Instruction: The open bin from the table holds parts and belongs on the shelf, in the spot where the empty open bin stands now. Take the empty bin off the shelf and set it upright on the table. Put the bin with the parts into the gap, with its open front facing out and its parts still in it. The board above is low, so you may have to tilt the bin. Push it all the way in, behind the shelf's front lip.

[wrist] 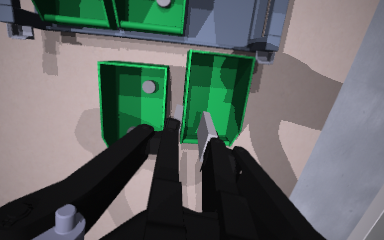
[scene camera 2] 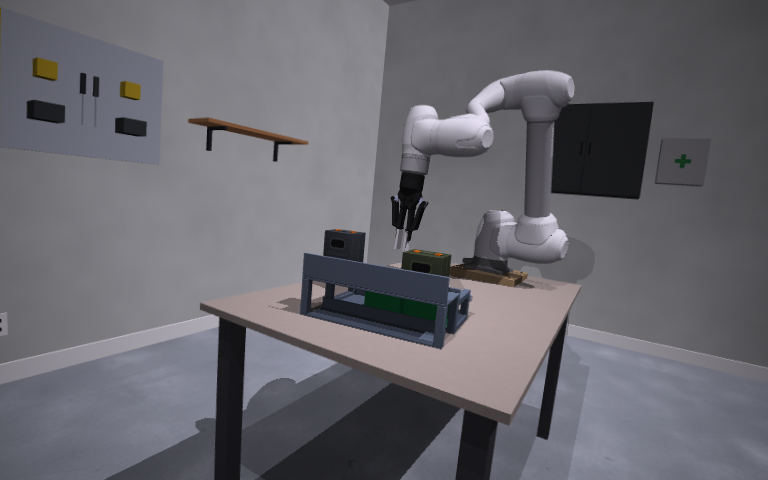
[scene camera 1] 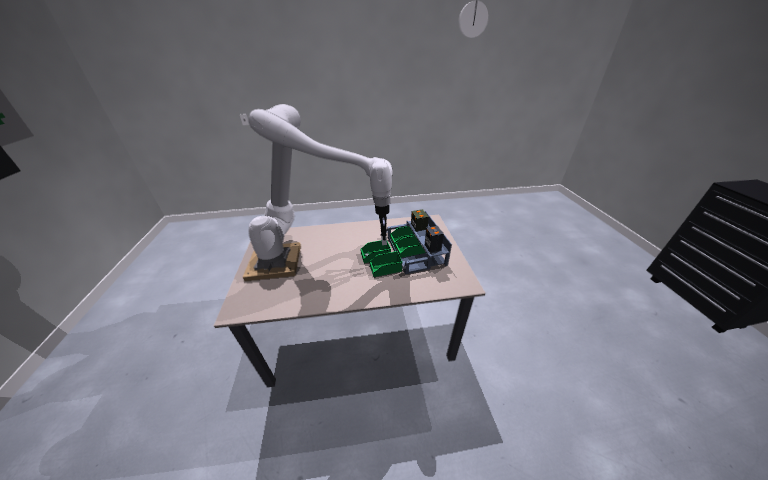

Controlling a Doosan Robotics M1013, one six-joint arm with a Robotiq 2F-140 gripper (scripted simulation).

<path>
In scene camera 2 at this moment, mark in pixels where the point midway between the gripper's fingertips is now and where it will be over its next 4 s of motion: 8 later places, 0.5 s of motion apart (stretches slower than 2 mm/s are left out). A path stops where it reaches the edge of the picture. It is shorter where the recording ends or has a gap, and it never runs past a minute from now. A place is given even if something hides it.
My gripper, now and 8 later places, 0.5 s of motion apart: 401, 249; 401, 250; 401, 252; 400, 260; 400, 267; 399, 270; 399, 271; 399, 276; 398, 281
</path>
